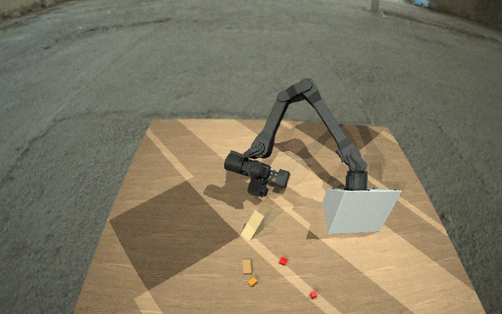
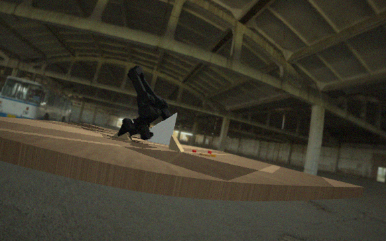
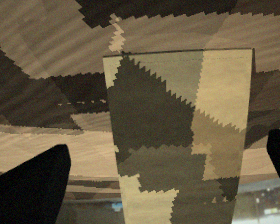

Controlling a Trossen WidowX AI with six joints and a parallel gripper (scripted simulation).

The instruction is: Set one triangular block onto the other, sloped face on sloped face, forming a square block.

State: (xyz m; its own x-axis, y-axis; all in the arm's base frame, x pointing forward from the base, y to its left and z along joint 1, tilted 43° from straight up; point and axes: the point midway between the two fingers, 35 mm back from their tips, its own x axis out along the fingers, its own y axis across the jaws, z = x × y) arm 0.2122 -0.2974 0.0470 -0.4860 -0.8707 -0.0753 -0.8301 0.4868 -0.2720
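My gripper tip is now 1 cm below the tan triangular block. From my gripper tip the other things lie so: small tan block 39 cm to the left, 14 cm ahead, 1 cm below; then orange cube 44 cm to the left, 13 cm ahead, 1 cm below.
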